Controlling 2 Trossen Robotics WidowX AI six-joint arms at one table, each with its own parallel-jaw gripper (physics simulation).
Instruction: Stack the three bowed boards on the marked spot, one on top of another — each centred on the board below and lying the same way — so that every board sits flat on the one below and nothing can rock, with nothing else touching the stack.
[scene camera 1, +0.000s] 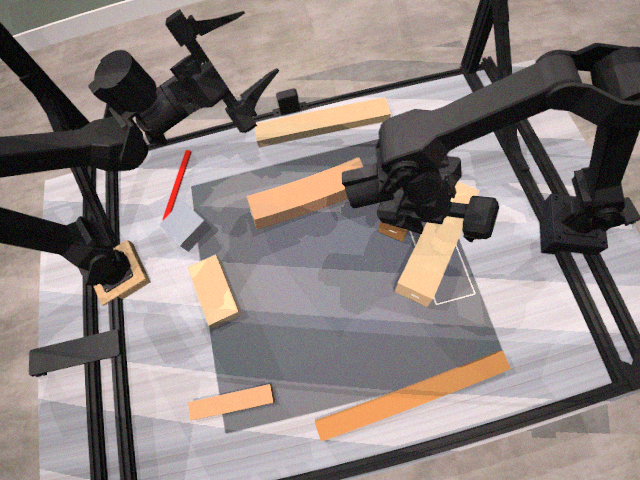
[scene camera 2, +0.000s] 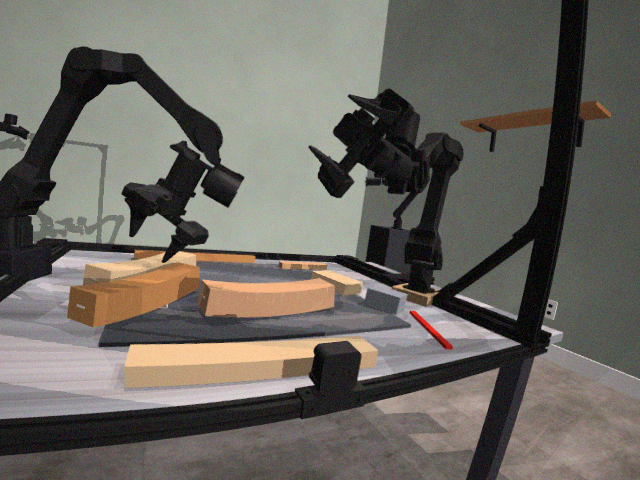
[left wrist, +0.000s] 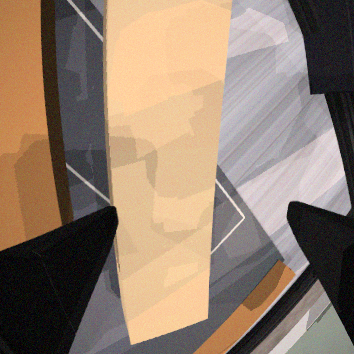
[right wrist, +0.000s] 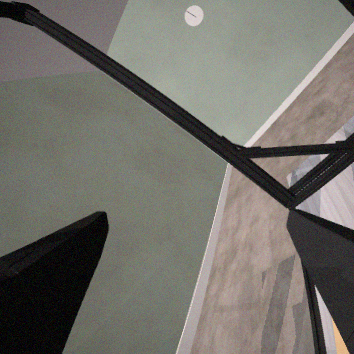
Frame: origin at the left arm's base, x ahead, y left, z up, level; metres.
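Seen in the pictures: left gripper, fingertip midpoint: (scene camera 1: 446, 235) (scene camera 2: 147, 249) (left wrist: 202, 212); right gripper, fingertip midpoint: (scene camera 1: 261, 41) (scene camera 2: 329, 122) (right wrist: 198, 219); left arm's base, link origin: (scene camera 1: 579, 219) (scene camera 2: 11, 246); right arm's base, link origin: (scene camera 1: 114, 271) (scene camera 2: 418, 289).
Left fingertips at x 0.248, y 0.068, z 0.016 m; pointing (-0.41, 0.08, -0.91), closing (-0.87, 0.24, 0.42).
Offsets run from my left fingertips to a thing's middle. "spot": to the spot under its first point. Level surfaces: height alone.
A pale bowed board @[0.011 m right, 0.006 m ahead, 0.038 m down] (scene camera 1: 431, 260) (scene camera 2: 111, 271) (left wrist: 165, 150) lies across the white outline of the marked spot @[spot: 0.094 m left, 0.035 m back, 0.067 m down] (scene camera 1: 455, 299) (left wrist: 227, 236), at an angle to it. A darker orange bowed board @[0.125 m right, 0.057 m ahead, 0.038 m down] (scene camera 1: 391, 231) (scene camera 2: 131, 297) (left wrist: 25, 100) lies beside it with a gap, mostly hidden in scene camera 1 by the left arm. A salmon bowed board @[0.078 m right, 0.259 m ahead, 0.038 m down] (scene camera 1: 302, 198) (scene camera 2: 268, 299) lies separately on the dark mat. My left gripper (scene camera 2: 149, 246) (left wrist: 202, 212) is open above the pale board, whose end part shows between its fingers in the left wrist view. My right gripper (scene camera 1: 260, 41) (scene camera 2: 330, 121) (right wrist: 198, 219) is open, raised high and empty.
A long pale beam @[0.270 m right, 0.266 m ahead, 0.061 m down] (scene camera 1: 323, 122) (scene camera 2: 217, 364) lies beyond the dark mat @[0.067 m down] (scene camera 1: 289, 351). A long orange strip @[0.271 m left, 0.029 m ahead, 0.059 m down] (scene camera 1: 413, 396), a small orange strip @[0.329 m left, 0.334 m ahead, 0.059 m down] (scene camera 1: 231, 401), a short pale block @[0.140 m left, 0.409 m ahead, 0.054 m down] (scene camera 1: 212, 290), a grey block @[0.017 m left, 0.502 m ahead, 0.051 m down] (scene camera 1: 181, 225) and a red stick @[0.085 m right, 0.560 m ahead, 0.070 m down] (scene camera 1: 177, 184) lie around it.
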